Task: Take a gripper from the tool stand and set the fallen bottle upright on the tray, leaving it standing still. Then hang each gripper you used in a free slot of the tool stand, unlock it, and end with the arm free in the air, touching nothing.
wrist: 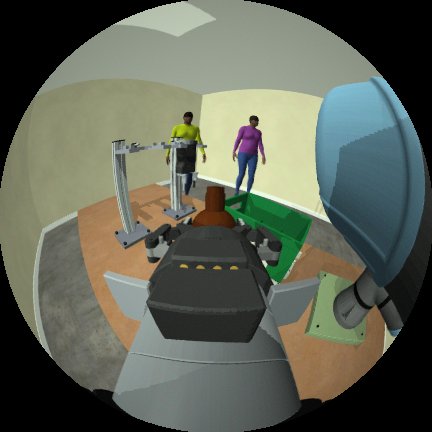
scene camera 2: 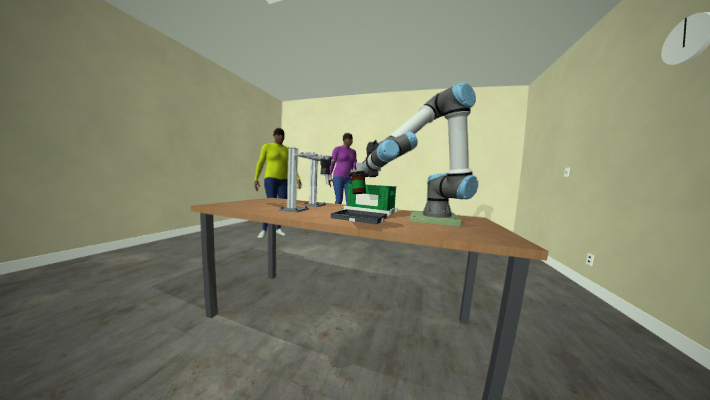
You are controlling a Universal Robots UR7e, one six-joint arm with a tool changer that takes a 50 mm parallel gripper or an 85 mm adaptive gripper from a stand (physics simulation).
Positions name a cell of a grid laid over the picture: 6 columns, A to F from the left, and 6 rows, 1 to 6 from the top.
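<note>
Brown bottle (wrist: C3), with my adaptive gripper (wrist: C4). Tool stand (scene camera 2: C3).
</note>
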